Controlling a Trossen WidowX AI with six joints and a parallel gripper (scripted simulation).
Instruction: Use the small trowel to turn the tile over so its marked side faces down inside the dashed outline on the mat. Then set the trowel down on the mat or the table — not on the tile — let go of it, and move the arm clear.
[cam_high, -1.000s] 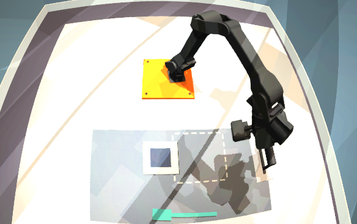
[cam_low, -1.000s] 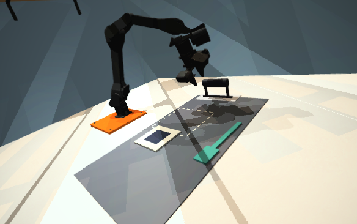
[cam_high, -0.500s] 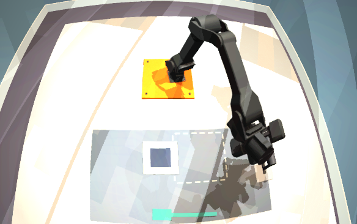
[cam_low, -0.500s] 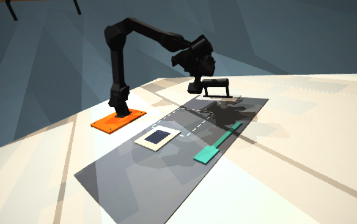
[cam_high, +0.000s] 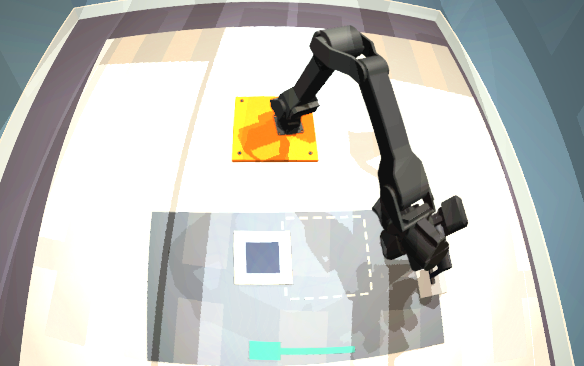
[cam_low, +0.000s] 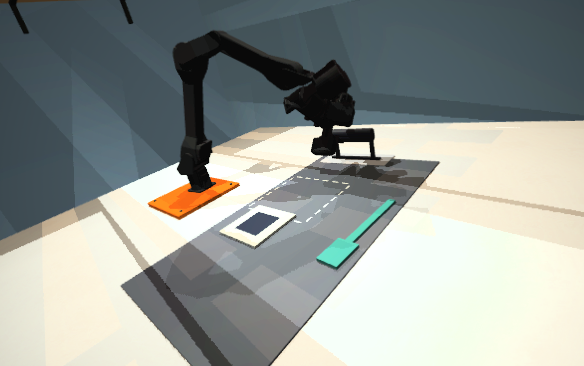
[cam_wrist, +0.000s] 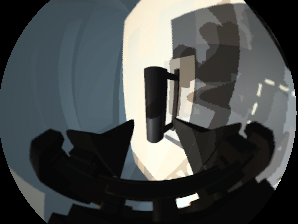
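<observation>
The small trowel is 50 mm below my gripper tip and 10 mm to the left of it. From my gripper tip the other things lie so: teal flat tool: 340 mm to the right, 150 mm ahead, 80 mm below; grey mat: 300 mm to the right, 100 mm below, 20 mm ahead; tile: 360 mm to the right, 80 mm below, 60 mm behind.
</observation>
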